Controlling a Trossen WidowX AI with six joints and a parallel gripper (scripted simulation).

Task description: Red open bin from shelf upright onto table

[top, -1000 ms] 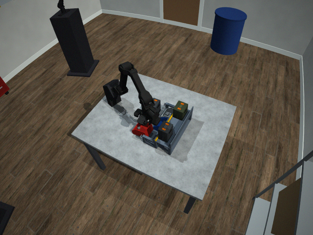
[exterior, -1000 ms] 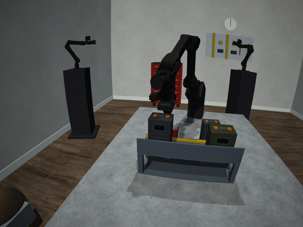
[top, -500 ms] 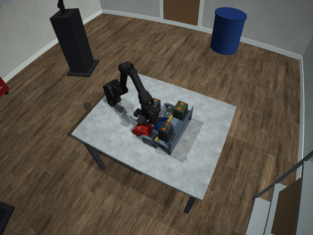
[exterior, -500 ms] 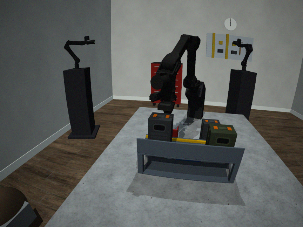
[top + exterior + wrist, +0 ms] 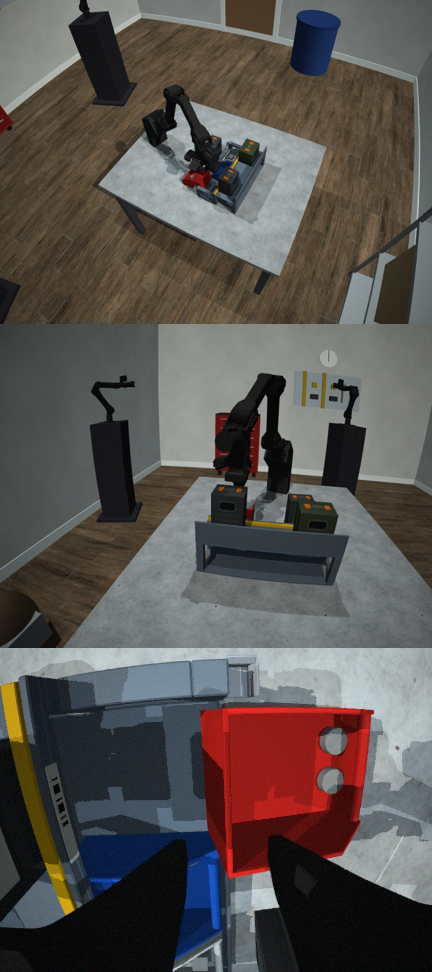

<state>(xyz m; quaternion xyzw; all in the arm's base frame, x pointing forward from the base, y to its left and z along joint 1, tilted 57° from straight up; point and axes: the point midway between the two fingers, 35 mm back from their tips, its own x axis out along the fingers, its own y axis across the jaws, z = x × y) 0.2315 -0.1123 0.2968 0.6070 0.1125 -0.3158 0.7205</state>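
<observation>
The red open bin is 60 mm behind my hand, 20 mm to the left of it and 130 mm below it. From my hand the other things lie so: yellow rail (140 mm ahead, 70 mm to the left, 80 mm below); grey bin (140 mm ahead, 190 mm to the left, 140 mm below); blue bin (110 mm ahead, 80 mm to the left, 140 mm below).
</observation>
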